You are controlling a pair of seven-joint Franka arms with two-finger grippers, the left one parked.
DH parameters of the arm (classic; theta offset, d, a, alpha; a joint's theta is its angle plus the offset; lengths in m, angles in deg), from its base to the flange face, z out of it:
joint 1: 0 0.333 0 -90
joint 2: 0 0 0 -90
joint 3: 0 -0.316 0.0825 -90
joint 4: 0 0 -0.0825 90
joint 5: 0 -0.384 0 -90
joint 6: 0 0 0.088 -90
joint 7: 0 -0.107 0 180
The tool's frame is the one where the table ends.
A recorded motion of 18 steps. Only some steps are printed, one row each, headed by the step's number.
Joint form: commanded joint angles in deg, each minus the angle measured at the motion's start. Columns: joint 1, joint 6, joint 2, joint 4, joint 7, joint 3, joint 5.
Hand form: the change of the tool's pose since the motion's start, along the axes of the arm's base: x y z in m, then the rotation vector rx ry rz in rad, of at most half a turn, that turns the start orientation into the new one. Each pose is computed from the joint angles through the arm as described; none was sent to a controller.
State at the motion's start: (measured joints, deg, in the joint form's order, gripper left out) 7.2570 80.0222 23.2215 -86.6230 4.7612 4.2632 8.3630
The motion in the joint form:
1: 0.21 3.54 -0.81 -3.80 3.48 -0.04 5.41
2: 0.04 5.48 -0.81 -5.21 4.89 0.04 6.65
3: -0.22 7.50 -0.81 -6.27 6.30 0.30 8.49
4: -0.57 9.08 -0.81 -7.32 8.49 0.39 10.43
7: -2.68 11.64 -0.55 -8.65 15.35 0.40 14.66
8: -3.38 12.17 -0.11 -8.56 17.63 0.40 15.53
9: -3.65 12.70 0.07 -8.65 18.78 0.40 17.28
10: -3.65 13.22 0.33 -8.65 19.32 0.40 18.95
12: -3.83 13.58 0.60 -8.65 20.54 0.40 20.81
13: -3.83 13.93 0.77 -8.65 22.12 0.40 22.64
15: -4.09 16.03 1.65 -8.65 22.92 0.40 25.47
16: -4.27 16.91 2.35 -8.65 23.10 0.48 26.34
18: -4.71 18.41 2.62 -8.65 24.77 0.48 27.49
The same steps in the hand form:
1: -0.0042 -0.0085 -0.0151 -0.0531 0.0027 0.1009
2: -0.0044 -0.0131 -0.0238 -0.0586 0.0007 0.1338
3: -0.0031 -0.0211 -0.0294 -0.0744 -0.0076 0.1681
4: -0.0029 -0.0287 -0.0352 -0.0846 -0.0036 0.2152
7: -0.0016 -0.0573 -0.0437 -0.0902 0.0258 0.3265
8: 0.0000 -0.0659 -0.0469 -0.0846 0.0384 0.3580
9: 0.0013 -0.0713 -0.0480 -0.1013 0.0462 0.3875
10: 0.0032 -0.0735 -0.0493 -0.1217 0.0506 0.4124
12: 0.0046 -0.0780 -0.0506 -0.1395 0.0631 0.4446
13: 0.0062 -0.0805 -0.0508 -0.1542 0.0769 0.4846
15: 0.0121 -0.0855 -0.0571 -0.1870 0.0748 0.5316
16: 0.0142 -0.0886 -0.0635 -0.1960 0.0780 0.5450
18: 0.0175 -0.0935 -0.0650 -0.1983 0.0763 0.5829

